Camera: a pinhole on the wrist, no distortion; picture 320 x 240 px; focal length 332.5 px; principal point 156.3 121.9 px. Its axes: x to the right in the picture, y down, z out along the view. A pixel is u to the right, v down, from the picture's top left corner.
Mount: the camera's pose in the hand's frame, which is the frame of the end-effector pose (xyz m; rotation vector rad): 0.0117 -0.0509 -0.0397 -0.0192 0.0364 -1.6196
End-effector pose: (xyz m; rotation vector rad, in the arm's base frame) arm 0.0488 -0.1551 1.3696 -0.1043 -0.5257 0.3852
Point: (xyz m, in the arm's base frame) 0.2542 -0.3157 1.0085
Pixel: behind the camera
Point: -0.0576 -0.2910 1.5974
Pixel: 251 67
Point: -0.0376 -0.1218 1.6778
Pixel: 102 181
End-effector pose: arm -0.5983 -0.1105 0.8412 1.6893 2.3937 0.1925
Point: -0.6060 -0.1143 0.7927
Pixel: 29 71
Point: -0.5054 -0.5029 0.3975
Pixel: outside the picture
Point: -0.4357 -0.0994 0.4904
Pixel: 54 88
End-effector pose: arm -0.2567 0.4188 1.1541 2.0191 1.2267 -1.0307
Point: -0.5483 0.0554 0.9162
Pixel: 200 70
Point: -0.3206 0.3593 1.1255
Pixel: 111 13
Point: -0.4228 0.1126 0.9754
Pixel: 140 66
